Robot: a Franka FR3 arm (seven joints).
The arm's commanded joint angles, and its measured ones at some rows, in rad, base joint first. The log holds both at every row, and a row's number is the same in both.
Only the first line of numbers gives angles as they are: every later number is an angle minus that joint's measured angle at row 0.
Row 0, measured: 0.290, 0.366, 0.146, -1.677, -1.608, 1.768, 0.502
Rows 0 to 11, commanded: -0.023, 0.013, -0.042, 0.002, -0.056, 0.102, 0.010; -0.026, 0.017, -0.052, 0.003, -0.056, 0.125, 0.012; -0.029, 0.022, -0.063, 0.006, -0.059, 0.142, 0.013; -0.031, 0.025, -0.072, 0.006, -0.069, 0.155, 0.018; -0.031, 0.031, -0.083, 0.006, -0.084, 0.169, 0.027; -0.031, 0.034, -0.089, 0.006, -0.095, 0.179, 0.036; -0.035, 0.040, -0.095, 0.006, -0.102, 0.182, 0.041; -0.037, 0.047, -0.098, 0.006, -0.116, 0.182, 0.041; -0.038, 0.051, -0.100, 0.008, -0.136, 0.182, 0.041; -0.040, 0.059, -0.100, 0.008, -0.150, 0.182, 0.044; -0.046, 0.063, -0.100, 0.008, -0.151, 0.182, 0.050; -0.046, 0.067, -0.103, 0.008, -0.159, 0.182, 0.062
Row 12, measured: -0.026, 0.046, -0.106, 0.000, -0.108, 0.163, 0.020
